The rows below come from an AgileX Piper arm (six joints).
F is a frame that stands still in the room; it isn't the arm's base.
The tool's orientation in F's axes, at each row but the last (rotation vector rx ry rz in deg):
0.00 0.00 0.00
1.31 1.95 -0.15
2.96 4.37 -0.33
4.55 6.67 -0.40
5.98 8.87 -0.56
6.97 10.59 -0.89
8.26 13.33 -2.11
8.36 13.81 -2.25
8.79 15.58 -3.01
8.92 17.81 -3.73
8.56 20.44 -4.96
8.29 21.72 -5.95
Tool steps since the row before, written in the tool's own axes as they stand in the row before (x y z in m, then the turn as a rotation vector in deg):
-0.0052 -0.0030 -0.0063 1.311 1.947 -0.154
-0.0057 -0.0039 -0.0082 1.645 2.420 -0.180
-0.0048 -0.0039 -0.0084 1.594 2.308 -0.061
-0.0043 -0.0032 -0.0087 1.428 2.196 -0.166
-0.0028 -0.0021 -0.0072 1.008 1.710 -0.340
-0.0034 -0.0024 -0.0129 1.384 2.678 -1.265
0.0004 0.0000 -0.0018 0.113 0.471 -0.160
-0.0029 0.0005 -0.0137 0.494 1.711 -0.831
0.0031 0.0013 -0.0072 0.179 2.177 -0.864
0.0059 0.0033 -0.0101 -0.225 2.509 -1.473
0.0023 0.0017 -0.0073 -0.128 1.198 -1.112
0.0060 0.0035 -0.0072 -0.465 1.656 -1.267
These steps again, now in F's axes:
-0.0052 -0.0030 -0.0063 1.311 1.947 -0.154
-0.0060 -0.0037 -0.0081 1.645 2.420 -0.181
-0.0055 -0.0034 -0.0082 1.603 2.302 -0.064
-0.0053 -0.0025 -0.0084 1.425 2.199 -0.158
-0.0039 -0.0013 -0.0069 0.974 1.734 -0.314
-0.0058 -0.0008 -0.0122 1.201 2.807 -1.170
0.0000 0.0003 -0.0018 0.099 0.487 -0.115
-0.0060 0.0026 -0.0124 0.380 1.805 -0.679
0.0012 0.0023 -0.0075 0.102 2.280 -0.558
0.0029 0.0047 -0.0109 -0.435 2.722 -0.958
-0.0002 0.0027 -0.0074 -0.366 1.367 -0.829
0.0034 0.0042 -0.0084 -0.675 1.867 -0.789

